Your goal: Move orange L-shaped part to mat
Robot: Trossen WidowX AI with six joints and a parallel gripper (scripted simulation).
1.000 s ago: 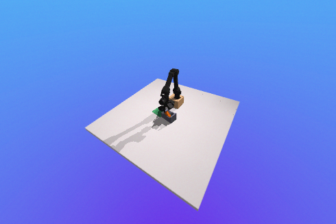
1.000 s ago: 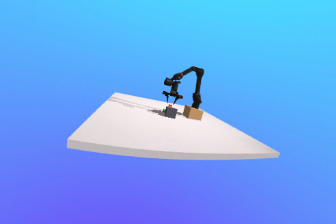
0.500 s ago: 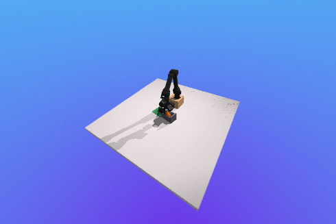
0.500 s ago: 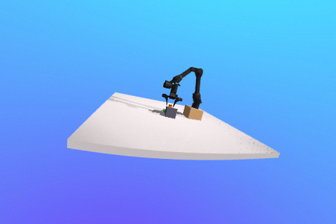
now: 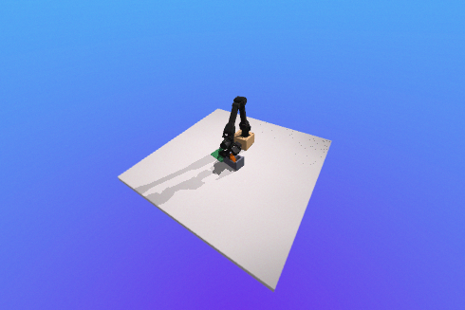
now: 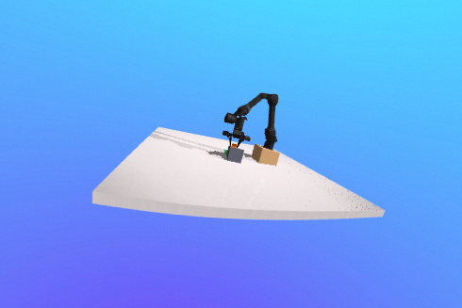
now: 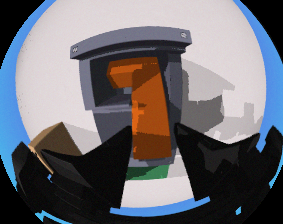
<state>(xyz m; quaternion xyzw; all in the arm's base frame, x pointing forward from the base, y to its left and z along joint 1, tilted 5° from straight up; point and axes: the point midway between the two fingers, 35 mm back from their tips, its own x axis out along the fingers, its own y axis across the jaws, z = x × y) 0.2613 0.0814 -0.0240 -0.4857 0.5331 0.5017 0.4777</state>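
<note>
My gripper tip is 30 mm to the right of the orange L-shaped part, 30 mm above it and 20 mm past it. The rest, counted from my gripper tip: green mat 150 mm to the right, 80 mm below, 20 mm behind.
</note>
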